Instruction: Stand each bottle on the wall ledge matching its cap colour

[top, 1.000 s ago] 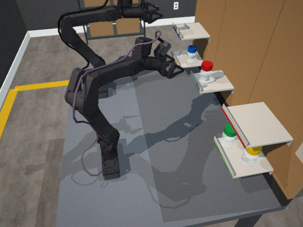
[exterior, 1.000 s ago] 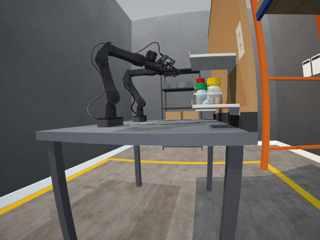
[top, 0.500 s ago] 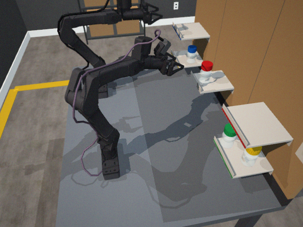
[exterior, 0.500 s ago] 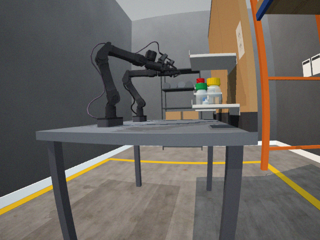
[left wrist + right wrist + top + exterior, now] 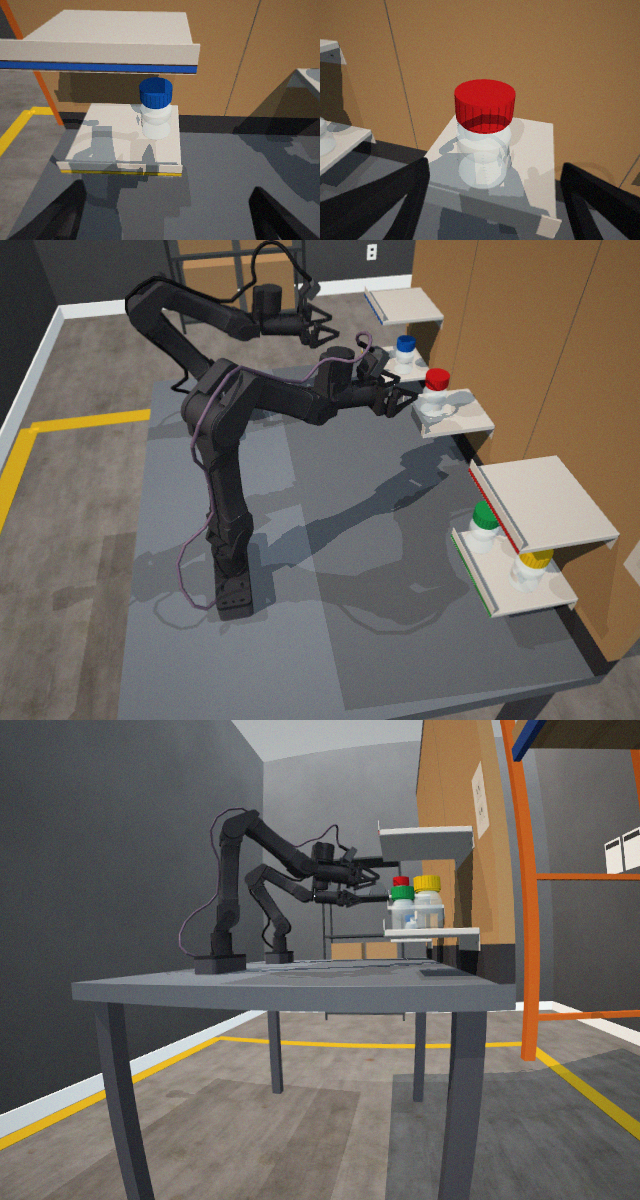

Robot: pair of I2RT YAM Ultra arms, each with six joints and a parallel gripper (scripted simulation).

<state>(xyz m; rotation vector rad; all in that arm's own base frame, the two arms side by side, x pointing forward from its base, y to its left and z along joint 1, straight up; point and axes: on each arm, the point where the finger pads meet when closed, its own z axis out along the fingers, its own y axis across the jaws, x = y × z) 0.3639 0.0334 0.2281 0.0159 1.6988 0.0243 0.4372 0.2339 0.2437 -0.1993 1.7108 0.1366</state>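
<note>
The red-capped bottle lies 9 cm ahead of my right hand, 5 cm below it and 2 cm to the left of it. Also, from my right hand: blue-capped bottle: 37 cm to the left, 15 cm below, 15 cm ahead; then green-capped bottle: 32 cm to the right, 15 cm below, 7 cm ahead; then brown wall: 23 cm ahead, 16 cm above.
</note>
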